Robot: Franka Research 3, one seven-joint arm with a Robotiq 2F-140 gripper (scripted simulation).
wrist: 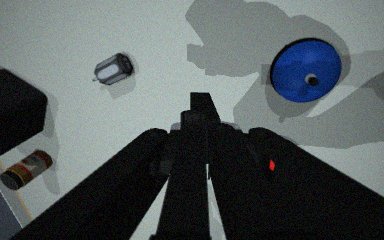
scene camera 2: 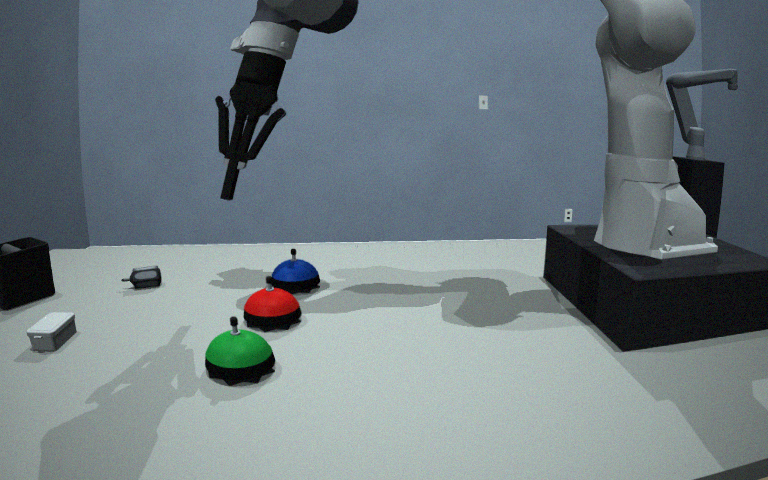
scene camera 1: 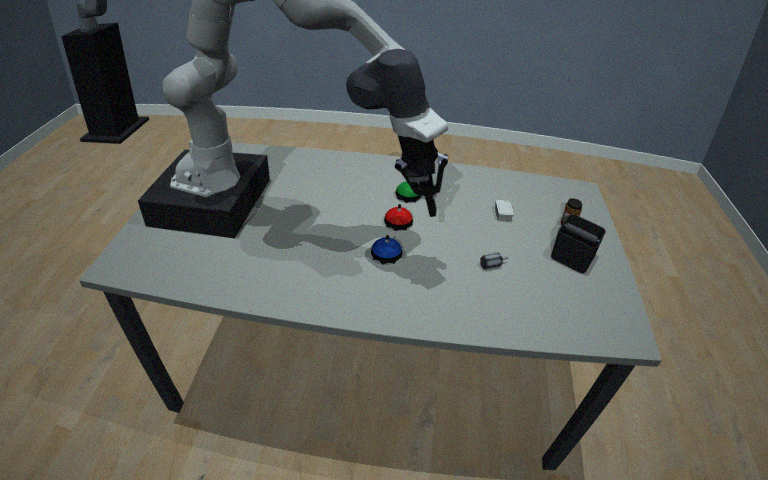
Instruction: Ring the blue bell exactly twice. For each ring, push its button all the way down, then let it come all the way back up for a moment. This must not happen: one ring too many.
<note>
I see my gripper, a black bin and a blue bell.
My gripper shows as well in the wrist view and in scene camera 1.
</note>
